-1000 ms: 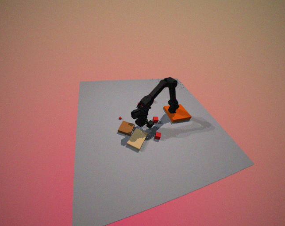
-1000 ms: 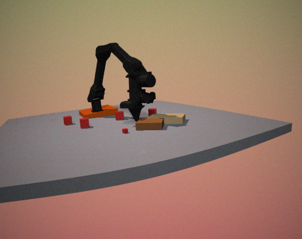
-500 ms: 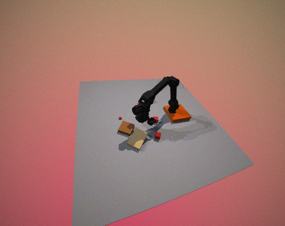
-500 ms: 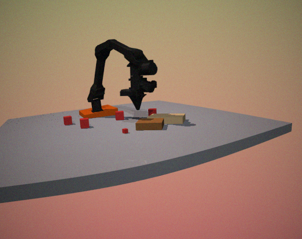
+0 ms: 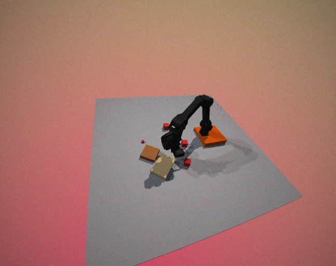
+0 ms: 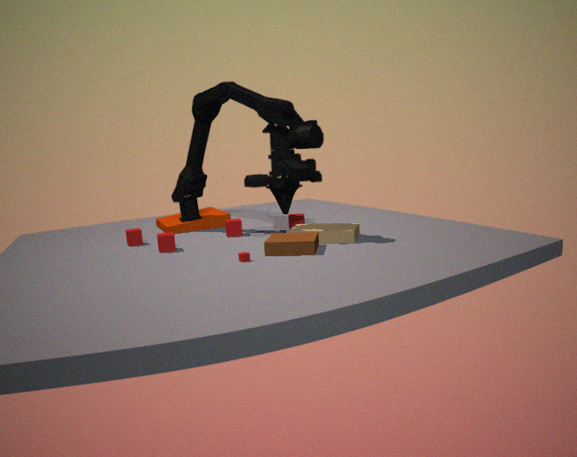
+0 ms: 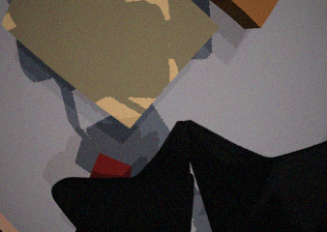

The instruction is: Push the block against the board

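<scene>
My gripper tip is now 14 cm short of the square block, 4 cm to the left of it and 4 cm above it. Also, from my gripper tip: board (7 cm ahead, 7 cm to the left, 4 cm below); tiny red cube (18 cm ahead, 16 cm to the right, 5 cm below).
</scene>
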